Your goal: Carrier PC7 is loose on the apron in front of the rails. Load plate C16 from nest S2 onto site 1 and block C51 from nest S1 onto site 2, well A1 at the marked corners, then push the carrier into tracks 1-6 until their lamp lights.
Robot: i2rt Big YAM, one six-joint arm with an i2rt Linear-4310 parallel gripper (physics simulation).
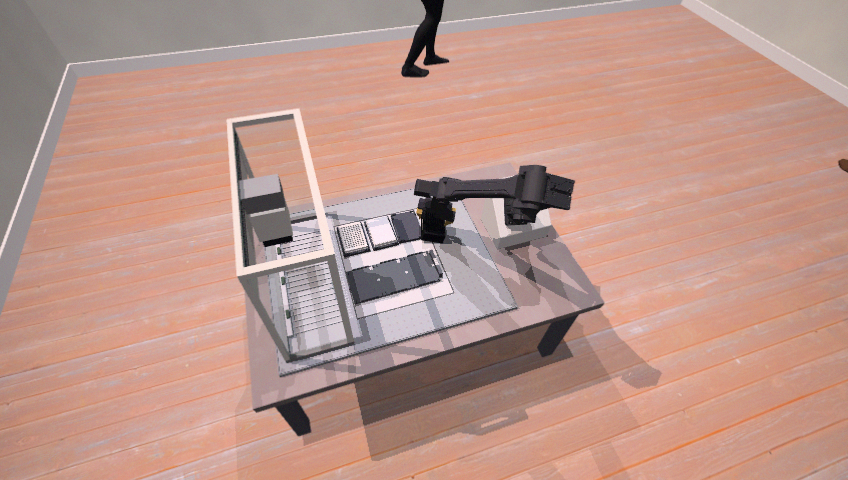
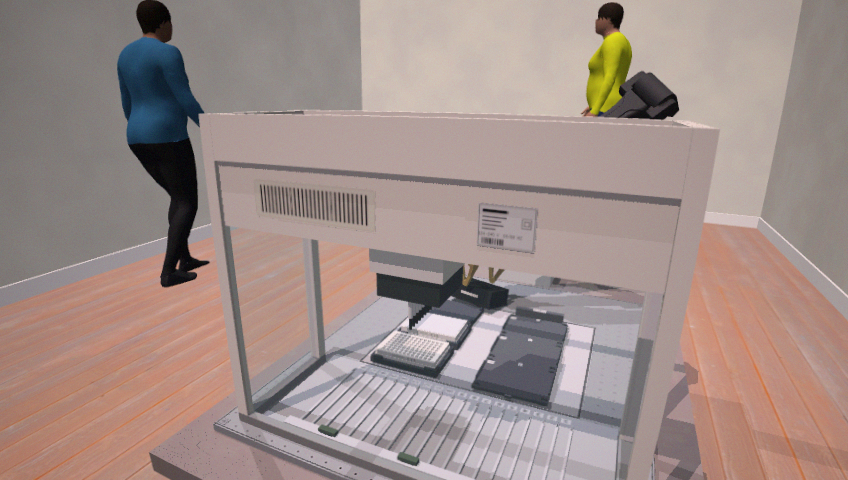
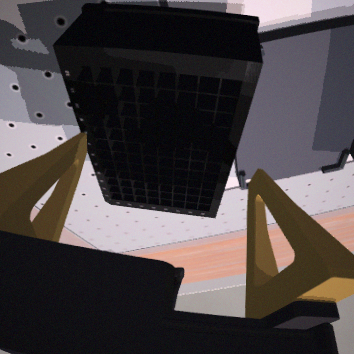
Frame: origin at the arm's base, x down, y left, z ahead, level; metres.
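Seen in the pictures: gripper, fingertip midpoint: (image 1: 432, 221) (image 2: 478, 284) (image 3: 172, 158); arm's base, origin of the base link: (image 1: 514, 208).
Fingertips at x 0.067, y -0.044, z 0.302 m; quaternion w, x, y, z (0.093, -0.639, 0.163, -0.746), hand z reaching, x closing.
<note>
Offsets run from my fingertips to a thing's top centre. Level surfaces: height alone.
Carrier PC7 @(dy +0.190, dx +0.023, dz +0.177 m) (image 1: 392, 278) (image 2: 520, 356) lies flat as a long dark tray in front of the rails (image 1: 315, 297) (image 2: 386, 410). A white plate with a grid of wells (image 1: 352, 236) (image 2: 413, 349) and a plain white plate (image 1: 381, 230) (image 2: 439, 327) stand in dark nests beside it. A dark nest @(dy -0.031, dx +0.035, dz +0.092 m) (image 1: 406, 226) (image 3: 295, 105) in the same row bears no labware. A black deep-well block @(dy +0.000, dx -0.006, dz -0.004 m) (image 1: 432, 230) (image 2: 483, 294) (image 3: 160, 115) is beside that nest. My gripper (image 1: 436, 212) (image 2: 480, 278) (image 3: 172, 158) is open and empty above the block, fingers spread wide. Label codes and the lamp state are unreadable.
A tall cream frame (image 1: 312, 178) (image 2: 446, 142) encloses the rails. A grey head (image 1: 268, 208) (image 2: 416, 282) hangs inside it, near the white plates. Green blocks (image 2: 327, 430) sit at the rails' far end. People (image 1: 425, 38) (image 2: 157, 89) stand on the floor around the table @(dx +0.065 m) (image 1: 553, 291).
</note>
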